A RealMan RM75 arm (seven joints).
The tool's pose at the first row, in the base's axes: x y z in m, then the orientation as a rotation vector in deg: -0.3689 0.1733 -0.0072 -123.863 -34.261 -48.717
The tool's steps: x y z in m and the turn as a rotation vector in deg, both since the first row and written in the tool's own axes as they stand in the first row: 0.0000 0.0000 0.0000 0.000 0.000 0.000; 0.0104 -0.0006 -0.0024 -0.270 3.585 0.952; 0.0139 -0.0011 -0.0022 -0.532 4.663 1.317; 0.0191 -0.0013 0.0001 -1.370 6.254 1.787; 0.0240 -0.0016 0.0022 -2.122 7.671 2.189; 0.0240 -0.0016 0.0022 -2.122 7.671 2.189; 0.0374 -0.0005 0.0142 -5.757 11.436 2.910; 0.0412 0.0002 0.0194 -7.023 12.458 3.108; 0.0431 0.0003 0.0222 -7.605 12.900 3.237; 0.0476 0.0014 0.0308 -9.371 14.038 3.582; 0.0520 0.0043 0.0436 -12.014 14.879 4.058; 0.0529 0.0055 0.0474 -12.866 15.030 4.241; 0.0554 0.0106 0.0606 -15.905 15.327 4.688
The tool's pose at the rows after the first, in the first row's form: -0.3689 0.1733 -0.0072 -123.863 -34.261 -48.717; -0.3632 0.1734 0.0018 -122.228 -31.308 -52.008; -0.3611 0.1744 0.0045 -121.888 -30.273 -53.028; -0.3568 0.1771 0.0072 -121.755 -28.673 -54.779; -0.3529 0.1796 0.0098 -121.617 -27.257 -56.343; -0.3529 0.1796 0.0098 -121.617 -27.257 -56.343; -0.3385 0.1901 0.0127 -122.510 -23.269 -61.474; -0.3335 0.1942 0.0125 -122.956 -22.063 -63.003; -0.3311 0.1965 0.0123 -123.176 -21.475 -63.657; -0.3240 0.2031 0.0106 -123.954 -19.836 -65.468; -0.3143 0.2117 0.0059 -125.648 -17.837 -67.357; -0.3115 0.2140 0.0040 -126.272 -17.212 -67.831; -0.3015 0.2212 -0.0034 -128.623 -15.310 -69.404
